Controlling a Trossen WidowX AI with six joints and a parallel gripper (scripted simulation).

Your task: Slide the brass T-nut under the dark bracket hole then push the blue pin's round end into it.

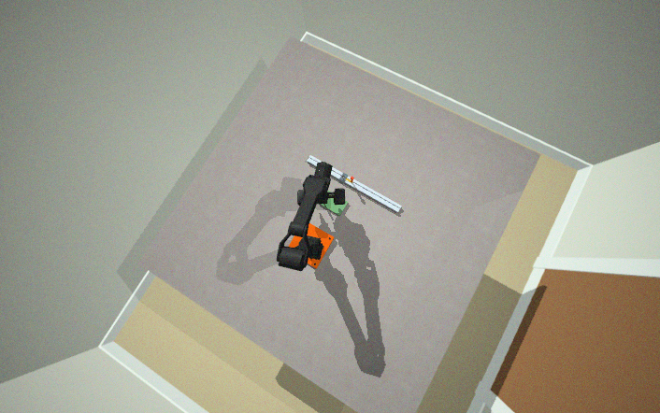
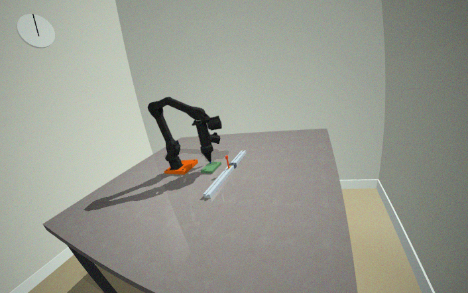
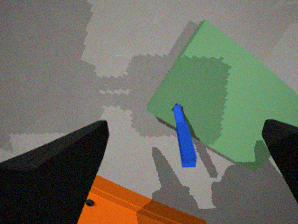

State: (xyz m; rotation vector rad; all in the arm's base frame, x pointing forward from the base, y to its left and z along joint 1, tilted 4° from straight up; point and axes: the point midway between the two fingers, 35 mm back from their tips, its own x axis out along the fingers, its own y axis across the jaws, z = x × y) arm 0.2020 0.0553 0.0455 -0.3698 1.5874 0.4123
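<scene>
The blue pin is 20 mm below my gripper tip. Also, from my gripper tip: green tray 40 mm below, 20 mm to the right, 10 mm ahead; then aluminum rail 140 mm ahead, 50 mm to the right, 30 mm below; then brass T-nut 140 mm ahead, 50 mm to the right.
</scene>
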